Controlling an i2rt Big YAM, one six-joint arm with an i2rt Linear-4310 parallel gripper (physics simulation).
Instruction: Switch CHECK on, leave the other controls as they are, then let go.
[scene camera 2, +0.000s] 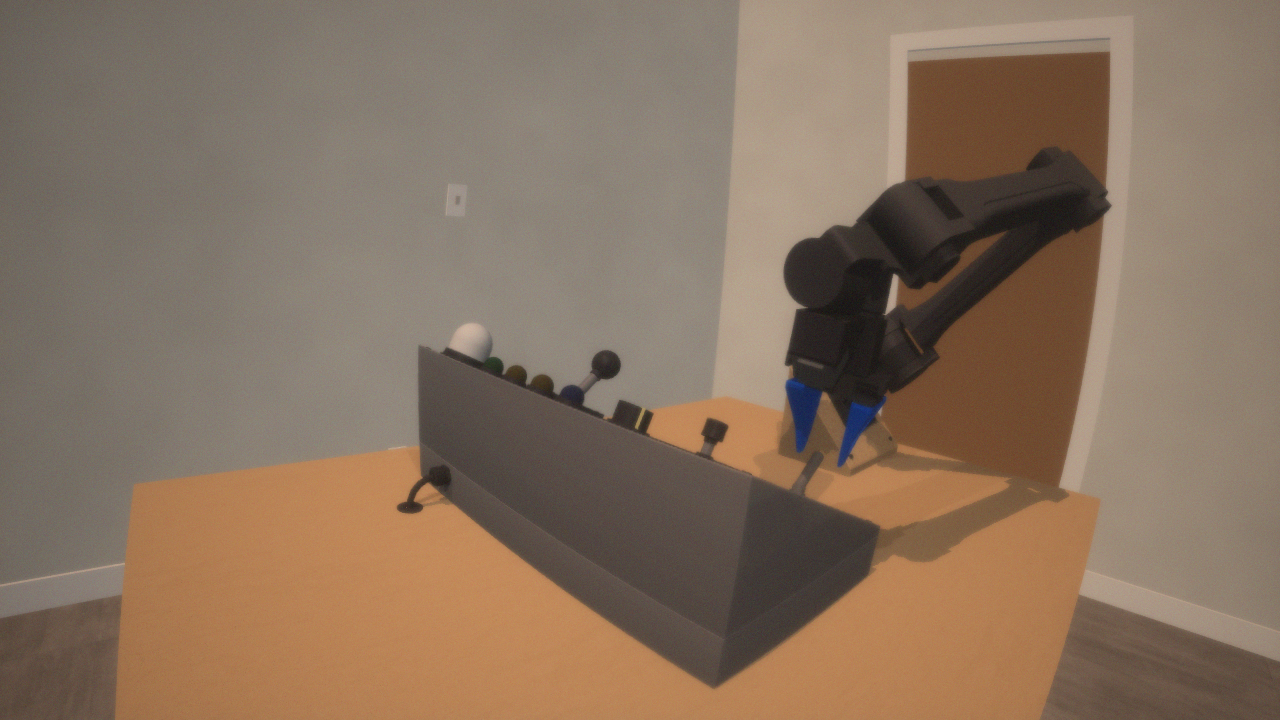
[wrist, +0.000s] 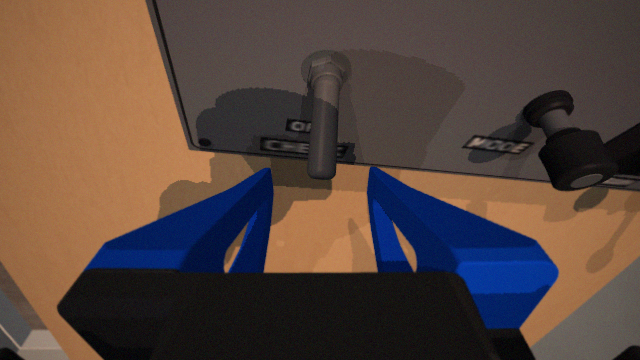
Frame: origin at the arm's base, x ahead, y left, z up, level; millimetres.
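Seen in the pictures: gripper, fingertip midpoint: (scene camera 2: 820, 458) (wrist: 320, 179); arm's base, origin of the base link: (scene camera 2: 843, 398).
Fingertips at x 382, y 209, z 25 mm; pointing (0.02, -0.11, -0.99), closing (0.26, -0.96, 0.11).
Observation:
Pixels of each thing's middle, then the offset from my fingertips to it. "*": a spot on its surface instead. Level surfaces: height alone.
- grey toggle lever, body centre: (wrist: 324, 125) (scene camera 2: 808, 471) dz -9, dx +22, dy +3 mm
- CHECK label, body centre: (wrist: 304, 148) dz -54, dx -15, dy +0 mm
- grey control box, body centre: (scene camera 2: 621, 461) dz -35, dx +114, dy -170 mm
- wooden table, its level: dz -120 mm
- black MODE knob lever, body centre: (wrist: 558, 128) (scene camera 2: 707, 447) dz -14, dx +42, dy -116 mm
- striped knob, body centre: (scene camera 2: 632, 416) dz -10, dx +50, dy -236 mm
- ball-topped lever, body centre: (scene camera 2: 606, 364) dz +25, dx +2, dy -360 mm
- white dome, surface spot: (scene camera 2: 471, 342) * dz +69, dx +218, dy -331 mm
The CHECK switch is a grey toggle lever (scene camera 2: 808, 472) (wrist: 324, 130) near the end of the control box. In the wrist view its bat points down the picture, over the CHECK label (wrist: 280, 145) and partly over a small label just above it, which starts with O. My gripper (scene camera 2: 821, 458) (wrist: 320, 179) is partly open, with its blue fingertips apart. In the wrist view the lever's tip shows between the two fingertips, with a gap on each side. Nothing is held.
The grey control box (scene camera 2: 581, 483) (wrist: 400, 30) stands on the wooden table (scene camera 2: 268, 573). The black MODE knob lever (scene camera 2: 713, 429) (wrist: 575, 155) stands beside CHECK. A striped knob (scene camera 2: 631, 416), a ball-topped lever (scene camera 2: 605, 364), small coloured domes and a white dome (scene camera 2: 471, 342) are farther along.

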